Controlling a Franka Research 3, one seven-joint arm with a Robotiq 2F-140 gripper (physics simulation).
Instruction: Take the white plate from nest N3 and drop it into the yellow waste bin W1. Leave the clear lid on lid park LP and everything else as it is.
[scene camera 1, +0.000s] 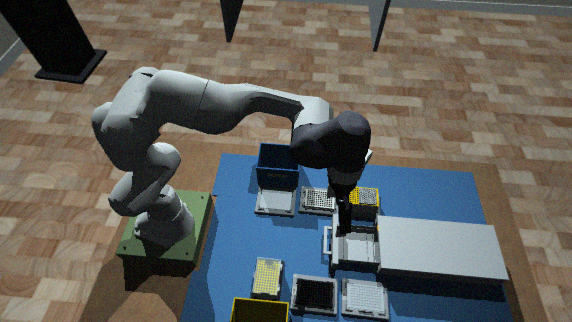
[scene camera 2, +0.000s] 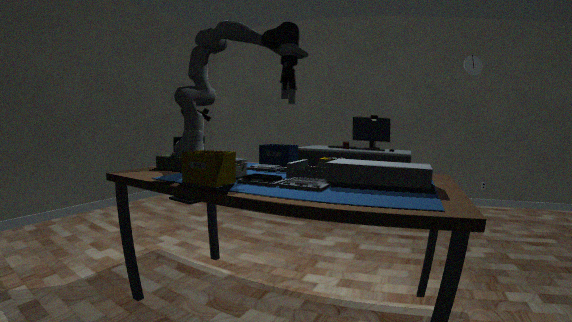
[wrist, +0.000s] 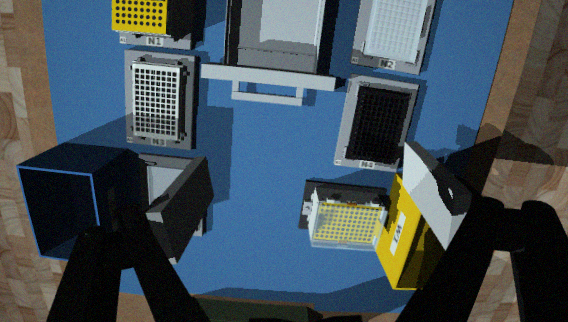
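The white plate (scene camera 1: 318, 198) (wrist: 156, 102) sits flat in nest N3 (wrist: 188, 120). My gripper (scene camera 1: 344, 227) (scene camera 2: 288, 97) (wrist: 304, 170) is wide open and empty, high above the table. In the wrist view N3 is ahead of the fingers, towards the left. The yellow waste bin W1 (scene camera 1: 260, 311) (scene camera 2: 208, 168) (wrist: 392, 260) stands at the near edge; the right finger partly hides it in the wrist view. A pale flat piece (scene camera 1: 276, 200) (wrist: 162, 181), seemingly the clear lid, lies in a grey holder beside N3; its label is not readable. The left finger hides part of it.
A blue bin (scene camera 1: 277, 179) (scene camera 2: 277, 155) (wrist: 100, 157) stands beside the pale piece. A yellow plate (scene camera 1: 366, 196) (wrist: 140, 15) is in N1. A black plate (scene camera 1: 314, 295) (wrist: 378, 125) is in N4. A covered yellow plate (scene camera 1: 267, 276) (wrist: 348, 223) is beside W1. A drawer projects from the grey housing (scene camera 1: 440, 245) (scene camera 2: 380, 172).
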